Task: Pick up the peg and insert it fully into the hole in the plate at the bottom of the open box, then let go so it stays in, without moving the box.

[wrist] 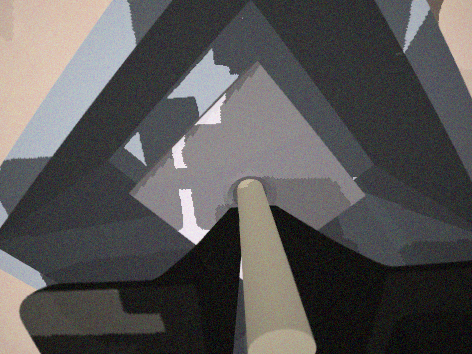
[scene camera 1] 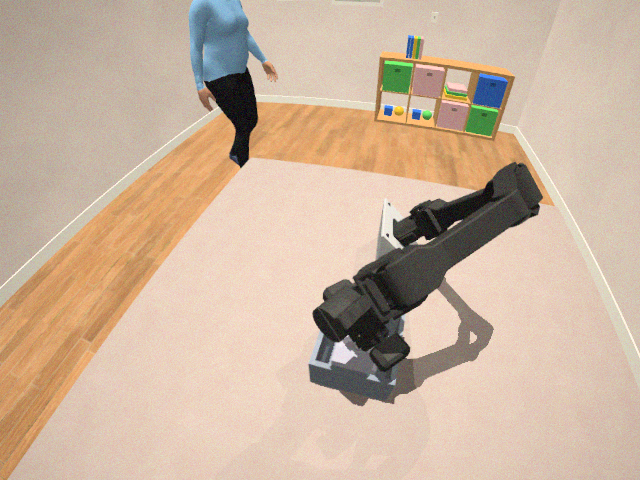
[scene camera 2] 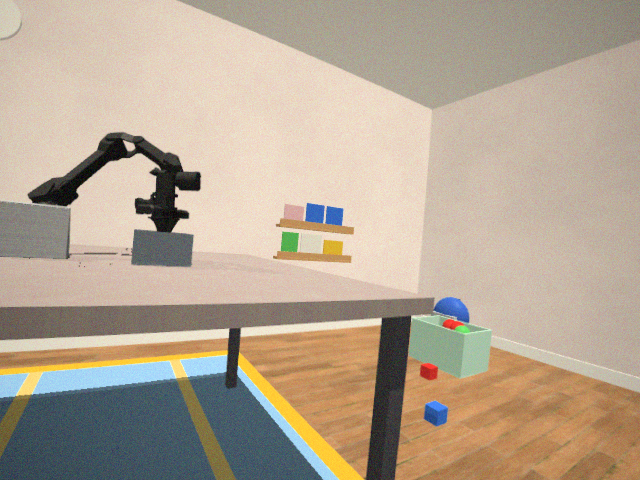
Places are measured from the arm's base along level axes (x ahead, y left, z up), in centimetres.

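Pixels of known places: gripper, between the fingertips: [wrist: 253,215] [scene camera 1: 357,344]; arm's base, origin of its link: [scene camera 1: 400,234] [scene camera 2: 42,221].
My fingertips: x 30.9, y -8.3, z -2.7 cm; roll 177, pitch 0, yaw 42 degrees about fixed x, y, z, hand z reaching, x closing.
Note:
For each thing: its top centre in the pictures, then the offset to it from my fingertips. "spot": a spot on its surface instead. Level surfaces: height alone.
- open grey-blue box, centre of its top: [wrist: 259,245] [scene camera 1: 360,337] [scene camera 2: 162,231] dx -0.3, dy +0.3, dz +2.6 cm
- pale grey plate, centre of its top: [wrist: 250,197] [scene camera 1: 358,345] dx -0.3, dy +0.3, dz -1.1 cm
- beige peg, a spot on its surface: [wrist: 272,280] spot: dx -1.1, dy +1.2, dz +5.3 cm
- dark round hole, a spot on its surface: [wrist: 270,192] spot: dx +0.4, dy +1.1, dz -1.2 cm
- table, height of its surface: dz -7.2 cm
The open grey-blue box [scene camera 1: 351,381] [scene camera 2: 162,249] [wrist: 75,100] stands on the table. The pale grey plate [scene camera 1: 342,353] [wrist: 290,145] lies at its bottom. My gripper [scene camera 2: 165,228] [wrist: 253,215] points down with its fingertips at the box's opening and is shut on the beige peg [wrist: 272,280]. The peg's far end covers most of the dark round hole [wrist: 270,192] in the wrist view, with the hole's rim showing around it. Whether the tip is inside the hole or just above it, I cannot tell. In both scene views the peg is hidden by the gripper and the box walls.
The arm's grey mounting block [scene camera 2: 33,230] stands on the table [scene camera 2: 206,289] behind the box. The box's walls surround the fingers closely. A person [scene camera 1: 222,46] stands beyond the table's far left corner. A low shelf unit [scene camera 1: 444,60] is against the back wall.

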